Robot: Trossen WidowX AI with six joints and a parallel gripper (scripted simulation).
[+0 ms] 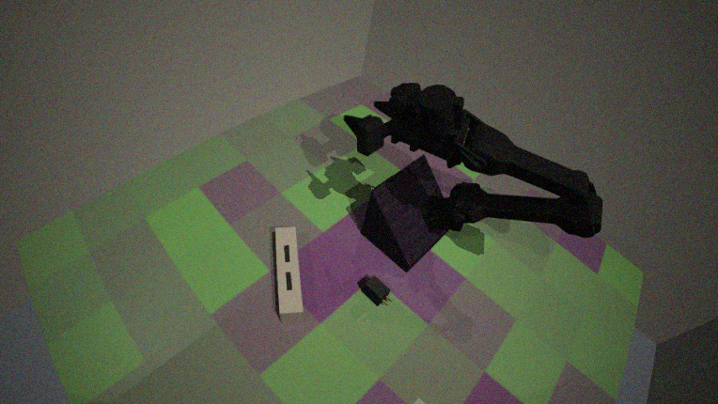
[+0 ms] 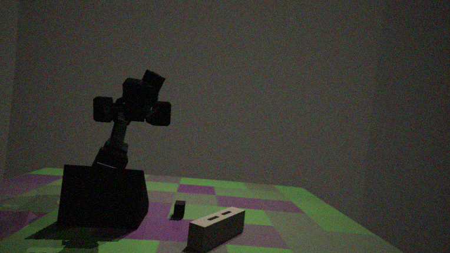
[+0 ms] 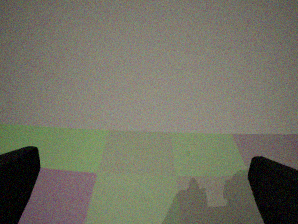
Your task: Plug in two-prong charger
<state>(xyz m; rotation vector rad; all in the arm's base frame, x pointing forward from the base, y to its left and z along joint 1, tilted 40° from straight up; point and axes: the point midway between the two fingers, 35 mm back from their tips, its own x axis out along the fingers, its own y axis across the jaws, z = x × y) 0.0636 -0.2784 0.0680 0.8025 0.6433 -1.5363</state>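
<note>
The dark charger lies 270 mm below my gripper tip, 230 mm to the left of it and 150 mm ahead of it.
</note>
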